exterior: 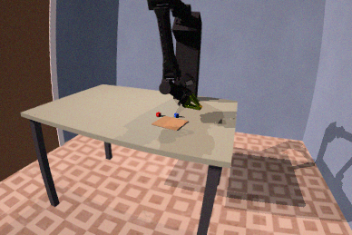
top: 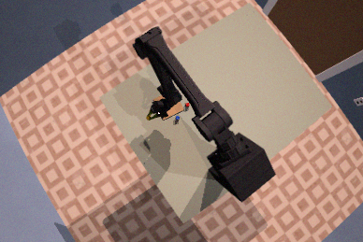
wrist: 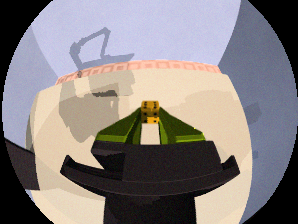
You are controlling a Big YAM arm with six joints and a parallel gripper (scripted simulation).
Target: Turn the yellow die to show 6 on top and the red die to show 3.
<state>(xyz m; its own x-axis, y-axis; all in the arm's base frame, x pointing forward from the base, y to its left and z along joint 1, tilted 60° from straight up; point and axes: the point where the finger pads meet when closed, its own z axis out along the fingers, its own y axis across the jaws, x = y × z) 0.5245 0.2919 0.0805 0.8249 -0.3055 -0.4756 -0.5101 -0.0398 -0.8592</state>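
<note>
My gripper is now 7 cm short of the orange mat, 12 cm to the left of it and 10 cm above it. Also, from my hand: yellow die right at my hand; red die 4 cm ahead, 23 cm to the right, 9 cm below; blue die 3 cm behind, 15 cm to the right, 9 cm below.
</note>
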